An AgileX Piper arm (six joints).
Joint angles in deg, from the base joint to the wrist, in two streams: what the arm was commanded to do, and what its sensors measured. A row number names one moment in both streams.
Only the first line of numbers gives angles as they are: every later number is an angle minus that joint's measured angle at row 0.
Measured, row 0:
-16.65, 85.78, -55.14, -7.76, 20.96, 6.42
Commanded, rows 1 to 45:
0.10, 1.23, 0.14, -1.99, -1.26, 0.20
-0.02, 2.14, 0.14, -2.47, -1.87, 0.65
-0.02, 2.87, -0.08, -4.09, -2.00, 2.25
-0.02, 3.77, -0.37, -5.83, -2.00, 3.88
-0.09, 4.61, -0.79, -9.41, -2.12, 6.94
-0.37, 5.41, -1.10, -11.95, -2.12, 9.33
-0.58, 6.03, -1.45, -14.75, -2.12, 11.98
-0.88, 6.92, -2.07, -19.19, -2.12, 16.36
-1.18, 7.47, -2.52, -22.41, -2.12, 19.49
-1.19, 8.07, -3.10, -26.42, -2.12, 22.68
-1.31, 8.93, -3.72, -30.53, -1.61, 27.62
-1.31, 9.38, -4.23, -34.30, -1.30, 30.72
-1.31, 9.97, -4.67, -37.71, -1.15, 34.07
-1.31, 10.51, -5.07, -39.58, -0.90, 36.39
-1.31, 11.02, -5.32, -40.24, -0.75, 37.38
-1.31, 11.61, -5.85, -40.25, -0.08, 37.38
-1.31, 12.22, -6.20, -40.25, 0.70, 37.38
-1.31, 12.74, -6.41, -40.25, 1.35, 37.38
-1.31, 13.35, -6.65, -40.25, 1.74, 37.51
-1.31, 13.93, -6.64, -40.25, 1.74, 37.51
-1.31, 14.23, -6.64, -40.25, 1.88, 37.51
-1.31, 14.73, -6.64, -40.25, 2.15, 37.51
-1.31, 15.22, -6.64, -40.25, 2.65, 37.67
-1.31, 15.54, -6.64, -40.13, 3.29, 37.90
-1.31, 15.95, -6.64, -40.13, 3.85, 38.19
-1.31, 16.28, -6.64, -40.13, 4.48, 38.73
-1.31, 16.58, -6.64, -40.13, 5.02, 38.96
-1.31, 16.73, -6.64, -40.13, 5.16, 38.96
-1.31, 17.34, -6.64, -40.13, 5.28, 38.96
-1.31, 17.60, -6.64, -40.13, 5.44, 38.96
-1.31, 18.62, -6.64, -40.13, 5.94, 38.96
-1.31, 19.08, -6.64, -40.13, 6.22, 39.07
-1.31, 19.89, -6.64, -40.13, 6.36, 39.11
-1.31, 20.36, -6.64, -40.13, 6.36, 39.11
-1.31, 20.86, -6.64, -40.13, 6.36, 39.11
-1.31, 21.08, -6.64, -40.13, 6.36, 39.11
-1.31, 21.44, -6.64, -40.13, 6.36, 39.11
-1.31, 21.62, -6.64, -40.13, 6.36, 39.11
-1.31, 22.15, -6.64, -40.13, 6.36, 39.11
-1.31, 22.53, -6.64, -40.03, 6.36, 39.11
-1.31, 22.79, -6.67, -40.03, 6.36, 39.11
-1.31, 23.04, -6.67, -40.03, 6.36, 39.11
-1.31, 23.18, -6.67, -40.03, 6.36, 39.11
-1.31, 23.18, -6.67, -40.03, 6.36, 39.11
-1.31, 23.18, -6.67, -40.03, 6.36, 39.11
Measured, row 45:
-1.09, 21.53, -7.07, -40.85, 5.82, 38.87
